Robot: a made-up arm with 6 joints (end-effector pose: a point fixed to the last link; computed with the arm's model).
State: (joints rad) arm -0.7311 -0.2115 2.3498 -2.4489 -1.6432 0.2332
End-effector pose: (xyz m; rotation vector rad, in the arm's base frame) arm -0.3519 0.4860 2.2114 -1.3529 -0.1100 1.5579
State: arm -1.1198 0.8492 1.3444 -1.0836 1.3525 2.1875
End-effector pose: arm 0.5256 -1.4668 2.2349 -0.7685 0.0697 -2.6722
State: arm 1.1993 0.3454 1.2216 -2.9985 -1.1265 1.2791
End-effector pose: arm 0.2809 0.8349 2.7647 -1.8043 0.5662 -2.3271
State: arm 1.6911 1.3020 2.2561 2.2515 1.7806 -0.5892
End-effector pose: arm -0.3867 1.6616 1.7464 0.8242 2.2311 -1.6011
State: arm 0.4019 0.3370 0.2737 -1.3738 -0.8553 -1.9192
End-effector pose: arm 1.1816 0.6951 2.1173 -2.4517 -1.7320 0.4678
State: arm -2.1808 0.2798 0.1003 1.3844 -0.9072 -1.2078
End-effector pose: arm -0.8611 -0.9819 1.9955 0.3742 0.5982 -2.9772
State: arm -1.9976 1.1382 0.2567 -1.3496 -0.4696 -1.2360
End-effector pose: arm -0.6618 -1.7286 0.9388 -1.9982 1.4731 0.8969
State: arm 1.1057 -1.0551 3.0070 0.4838 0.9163 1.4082
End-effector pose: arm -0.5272 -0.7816 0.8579 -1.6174 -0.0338 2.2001
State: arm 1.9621 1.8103 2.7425 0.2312 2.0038 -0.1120
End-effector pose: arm -0.6168 1.2708 1.3454 -2.3518 1.9189 -0.4691
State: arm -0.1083 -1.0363 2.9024 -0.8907 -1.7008 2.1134
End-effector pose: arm -1.0796 0.2988 1.1800 1.6000 1.3659 1.7651
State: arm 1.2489 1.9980 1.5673 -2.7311 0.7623 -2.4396
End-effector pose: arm 0.6715 1.8083 0.2223 -1.6862 0.3805 1.3044
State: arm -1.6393 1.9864 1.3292 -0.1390 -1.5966 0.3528
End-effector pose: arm -0.0729 -1.6776 0.1307 1.5807 1.5244 -0.4664
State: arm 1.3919 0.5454 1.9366 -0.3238 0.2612 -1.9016
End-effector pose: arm 0.1011 0.8246 2.7756 -1.9698 -0.3638 -1.8750
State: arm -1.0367 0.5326 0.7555 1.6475 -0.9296 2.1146
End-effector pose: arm 0.6579 -1.3858 2.2134 1.4482 -2.3270 -0.3308
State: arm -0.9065 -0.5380 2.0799 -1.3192 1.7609 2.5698
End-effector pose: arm -0.6780 0.5680 2.0988 1.0198 -1.8765 -1.9467
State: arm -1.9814 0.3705 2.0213 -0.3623 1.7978 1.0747
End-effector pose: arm -0.1862 -0.2924 2.5720 1.4019 1.6038 0.6138
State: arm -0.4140 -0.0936 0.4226 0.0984 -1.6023 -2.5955
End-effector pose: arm 0.6790 -0.2637 2.3314 2.3628 -0.2079 -1.5852
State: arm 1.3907 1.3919 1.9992 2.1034 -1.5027 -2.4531
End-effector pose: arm 0.4685 1.6935 1.6885 1.3743 -0.6927 0.0089
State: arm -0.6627 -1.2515 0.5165 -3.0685 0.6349 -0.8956
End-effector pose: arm -0.7435 0.5563 2.1501 -2.2413 0.1662 -1.6634
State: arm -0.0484 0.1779 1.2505 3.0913 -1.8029 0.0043
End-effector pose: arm 0.4693 -0.0256 2.7215 0.4156 -0.0450 3.1121
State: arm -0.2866 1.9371 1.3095 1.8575 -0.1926 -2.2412
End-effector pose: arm 1.8752 -0.5890 0.2046 0.3907 0.4837 -0.5623
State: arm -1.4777 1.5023 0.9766 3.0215 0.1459 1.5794
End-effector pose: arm 0.1921 -2.0721 0.7233 1.7851 -0.8171 -1.5903
